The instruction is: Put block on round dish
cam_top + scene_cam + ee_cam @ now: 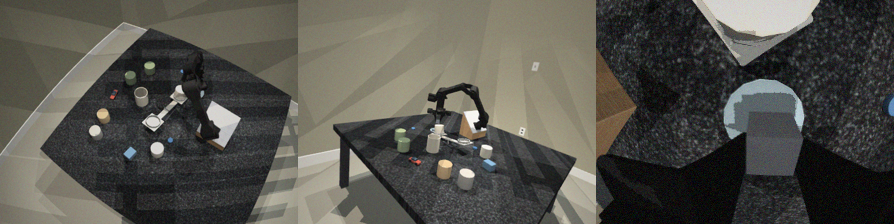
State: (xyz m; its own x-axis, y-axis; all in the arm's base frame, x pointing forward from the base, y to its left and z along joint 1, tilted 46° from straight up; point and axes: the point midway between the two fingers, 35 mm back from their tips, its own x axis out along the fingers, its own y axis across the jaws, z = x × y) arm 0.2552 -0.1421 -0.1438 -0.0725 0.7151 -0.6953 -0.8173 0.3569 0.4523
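The round pale-blue dish is 8 cm below my gripper tip, 1 cm to the right of it and 1 cm behind it. Also, from my gripper tip: blue block (57 cm to the left, 6 cm below, 4 cm ahead); red toy car (39 cm ahead, 33 cm to the left, 7 cm below); grey block (1 cm above).
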